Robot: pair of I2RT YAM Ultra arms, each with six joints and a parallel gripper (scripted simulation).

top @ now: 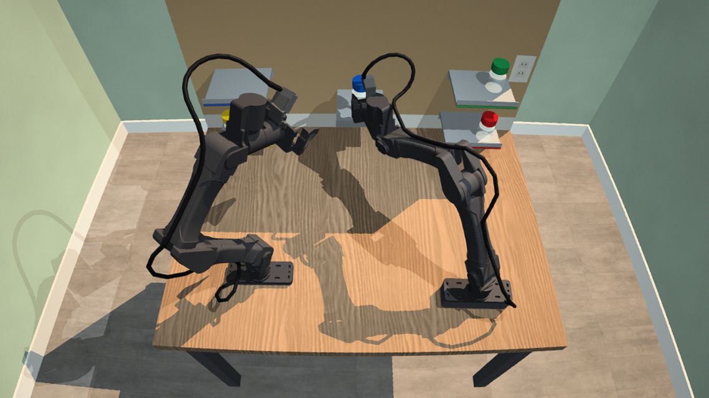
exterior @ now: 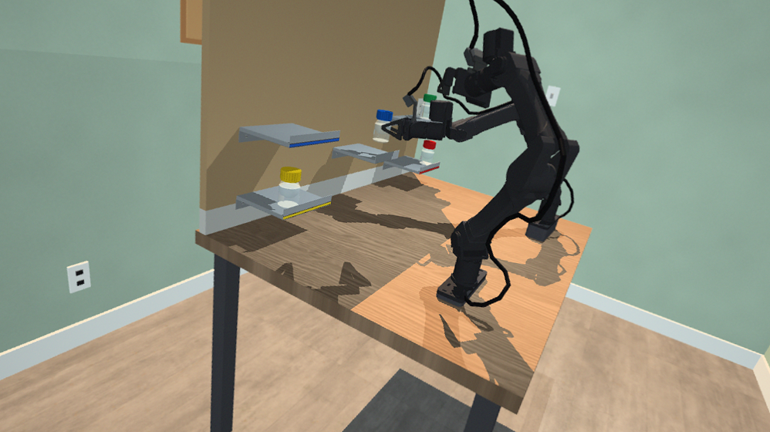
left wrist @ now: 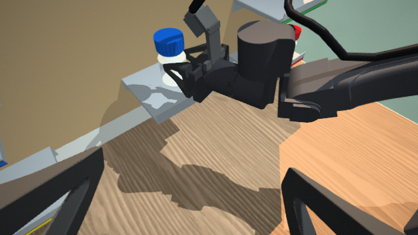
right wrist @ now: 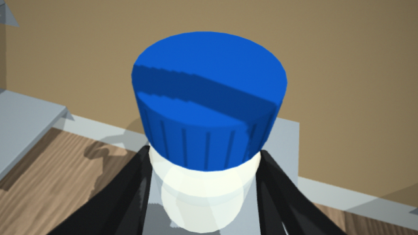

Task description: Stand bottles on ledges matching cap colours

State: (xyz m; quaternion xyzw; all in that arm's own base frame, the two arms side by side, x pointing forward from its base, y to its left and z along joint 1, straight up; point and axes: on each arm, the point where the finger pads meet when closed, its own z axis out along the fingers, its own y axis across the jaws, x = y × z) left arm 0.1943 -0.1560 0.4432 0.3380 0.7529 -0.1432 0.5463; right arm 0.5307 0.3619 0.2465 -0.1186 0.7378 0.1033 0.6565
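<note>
Right now the blue-capped bottle is 30 cm ahead of my left hand, 11 cm to the right of it and 17 cm below it. Round my left hand: brown wall panel (46 cm ahead, 10 cm to the right, 1 cm below); green-capped bottle (40 cm ahead, 54 cm to the right, 12 cm below); yellow-capped bottle (26 cm ahead, 32 cm to the left, 31 cm below).
</note>
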